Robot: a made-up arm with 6 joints. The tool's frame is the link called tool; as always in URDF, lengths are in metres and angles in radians. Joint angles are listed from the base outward.
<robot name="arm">
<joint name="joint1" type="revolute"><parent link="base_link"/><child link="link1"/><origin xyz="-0.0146 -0.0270 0.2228" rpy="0.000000 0.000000 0.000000"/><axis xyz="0 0 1"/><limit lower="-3.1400" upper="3.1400"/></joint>
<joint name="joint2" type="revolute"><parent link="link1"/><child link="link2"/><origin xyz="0.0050 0.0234 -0.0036" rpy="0.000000 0.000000 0.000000"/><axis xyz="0 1 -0.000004"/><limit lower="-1.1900" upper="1.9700"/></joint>
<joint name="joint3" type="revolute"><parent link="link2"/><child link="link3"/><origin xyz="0.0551 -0.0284 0.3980" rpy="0.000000 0.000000 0.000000"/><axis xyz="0 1 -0.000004"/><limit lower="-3.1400" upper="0.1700"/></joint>
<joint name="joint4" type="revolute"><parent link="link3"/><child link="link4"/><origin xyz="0.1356 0.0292 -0.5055" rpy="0.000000 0.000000 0.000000"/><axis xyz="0 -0.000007 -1"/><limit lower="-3.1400" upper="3.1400"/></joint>
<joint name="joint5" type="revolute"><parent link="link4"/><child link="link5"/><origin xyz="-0.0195 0.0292 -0.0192" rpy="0.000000 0.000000 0.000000"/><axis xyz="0 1 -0.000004"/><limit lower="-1.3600" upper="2.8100"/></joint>
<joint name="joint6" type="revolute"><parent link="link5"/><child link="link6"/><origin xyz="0.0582 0.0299 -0.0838" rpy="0.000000 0.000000 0.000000"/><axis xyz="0 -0.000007 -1"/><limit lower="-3.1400" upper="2.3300"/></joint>
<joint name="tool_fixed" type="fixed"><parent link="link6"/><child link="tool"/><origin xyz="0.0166 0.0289 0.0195" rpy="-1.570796 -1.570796 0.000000"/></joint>
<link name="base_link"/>
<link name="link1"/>
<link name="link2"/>
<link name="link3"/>
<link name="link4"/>
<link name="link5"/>
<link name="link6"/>
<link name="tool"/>
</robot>
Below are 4 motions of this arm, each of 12 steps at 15 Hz.
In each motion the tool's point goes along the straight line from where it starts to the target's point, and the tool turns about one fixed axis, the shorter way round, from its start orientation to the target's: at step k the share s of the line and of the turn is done. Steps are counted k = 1, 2, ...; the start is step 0. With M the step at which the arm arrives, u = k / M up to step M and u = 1 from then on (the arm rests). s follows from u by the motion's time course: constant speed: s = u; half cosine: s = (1 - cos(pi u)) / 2; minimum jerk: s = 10 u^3 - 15 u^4 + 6 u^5.
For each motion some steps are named. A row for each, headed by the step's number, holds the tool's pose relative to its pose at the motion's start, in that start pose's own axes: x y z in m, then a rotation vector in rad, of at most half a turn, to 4 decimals.
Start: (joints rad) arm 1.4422 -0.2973 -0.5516 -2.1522 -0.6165 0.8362
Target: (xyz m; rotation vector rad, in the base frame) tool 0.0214 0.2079 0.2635 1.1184 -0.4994 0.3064
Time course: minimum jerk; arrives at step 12
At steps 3, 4, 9, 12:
3: 0.0061 -0.0068 0.0112 -0.0518 0.0584 -0.0402
4: 0.0124 -0.0137 0.0227 -0.1049 0.1185 -0.0816
9: 0.0530 -0.0585 0.0968 -0.4482 0.5062 -0.3485
12: 0.0591 -0.0653 0.1080 -0.5000 0.5646 -0.3887

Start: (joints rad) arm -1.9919 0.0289 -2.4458 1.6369 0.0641 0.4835
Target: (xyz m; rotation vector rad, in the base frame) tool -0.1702 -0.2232 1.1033 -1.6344 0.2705 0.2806
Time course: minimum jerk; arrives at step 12
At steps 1, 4, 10, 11, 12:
1: 0.0006 0.0001 0.0000 -0.0017 0.0035 -0.0044
4: 0.0245 0.0034 -0.0010 -0.0714 0.1455 -0.1824
10: 0.1126 0.0154 -0.0047 -0.3282 0.6689 -0.8382
11: 0.1161 0.0159 -0.0048 -0.3386 0.6899 -0.8646
12: 0.1167 0.0160 -0.0048 -0.3403 0.6935 -0.8690

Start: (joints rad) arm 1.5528 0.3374 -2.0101 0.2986 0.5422 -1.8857
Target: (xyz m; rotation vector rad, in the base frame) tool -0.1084 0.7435 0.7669 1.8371 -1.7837 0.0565
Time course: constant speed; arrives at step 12
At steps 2, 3, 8, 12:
2: -0.0004 0.0018 -0.0011 -0.0689 0.0004 0.0047
3: -0.0006 0.0027 -0.0016 -0.1033 0.0006 0.0070
8: -0.0015 0.0072 -0.0043 -0.2756 0.0016 0.0188
12: -0.0022 0.0108 -0.0065 -0.4133 0.0024 0.0282

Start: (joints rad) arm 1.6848 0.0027 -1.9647 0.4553 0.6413 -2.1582
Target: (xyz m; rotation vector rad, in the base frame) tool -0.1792 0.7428 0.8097 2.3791 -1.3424 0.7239
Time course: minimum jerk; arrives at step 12
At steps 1, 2, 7, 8, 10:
1: -0.0012 -0.0003 0.0006 -0.0006 0.0020 -0.0009
2: -0.0084 -0.0020 0.0042 -0.0043 0.0142 -0.0065
7: -0.1544 -0.0376 0.0766 -0.0792 0.2613 -0.1188
8: -0.1867 -0.0455 0.0926 -0.0958 0.3160 -0.1437
10: -0.2279 -0.0555 0.1130 -0.1169 0.3858 -0.1754

